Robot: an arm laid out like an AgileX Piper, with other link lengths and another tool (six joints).
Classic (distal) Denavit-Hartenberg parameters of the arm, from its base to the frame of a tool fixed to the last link. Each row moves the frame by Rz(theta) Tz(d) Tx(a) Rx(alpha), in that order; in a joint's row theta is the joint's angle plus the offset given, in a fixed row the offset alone. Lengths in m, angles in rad.
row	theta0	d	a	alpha
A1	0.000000	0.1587	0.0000	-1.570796
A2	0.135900	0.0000	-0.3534	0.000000
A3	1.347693	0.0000	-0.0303	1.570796
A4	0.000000	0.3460	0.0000	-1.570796
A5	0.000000	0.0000	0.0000	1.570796
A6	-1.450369	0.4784	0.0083	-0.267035
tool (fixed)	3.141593	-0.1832	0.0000	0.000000
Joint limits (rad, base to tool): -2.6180..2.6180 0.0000..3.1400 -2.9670..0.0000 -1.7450..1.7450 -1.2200..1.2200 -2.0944..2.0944
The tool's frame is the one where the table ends.
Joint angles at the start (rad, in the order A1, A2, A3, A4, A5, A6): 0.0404, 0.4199, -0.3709, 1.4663, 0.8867, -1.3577
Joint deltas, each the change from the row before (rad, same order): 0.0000, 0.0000, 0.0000, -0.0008, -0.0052, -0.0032; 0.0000, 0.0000, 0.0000, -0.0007, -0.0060, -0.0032; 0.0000, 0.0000, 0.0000, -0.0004, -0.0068, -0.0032; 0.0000, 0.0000, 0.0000, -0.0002, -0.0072, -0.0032; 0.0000, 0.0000, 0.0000, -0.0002, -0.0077, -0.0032; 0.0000, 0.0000, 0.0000, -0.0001, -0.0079, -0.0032; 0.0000, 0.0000, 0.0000, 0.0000, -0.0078, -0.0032; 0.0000, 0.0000, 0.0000, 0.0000, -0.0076, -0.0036
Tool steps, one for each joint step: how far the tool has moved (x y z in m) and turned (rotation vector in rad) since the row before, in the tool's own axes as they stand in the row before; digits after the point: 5 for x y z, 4 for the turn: -0.00136, 0.00033, -0.00019, -0.0011, -0.0059, -0.0022; -0.00159, 0.00041, -0.00024, -0.0014, -0.0066, -0.0020; -0.00180, 0.00054, -0.00030, -0.0019, -0.0072, -0.0016; -0.00191, 0.00061, -0.00034, -0.0021, -0.0075, -0.0014; -0.00206, 0.00064, -0.00036, -0.0023, -0.0080, -0.0013; -0.00211, 0.00067, -0.00038, -0.0024, -0.0081, -0.0012; -0.00208, 0.00068, -0.00038, -0.0024, -0.0080, -0.0011; -0.00201, 0.00066, -0.00037, -0.0023, -0.0079, -0.0016
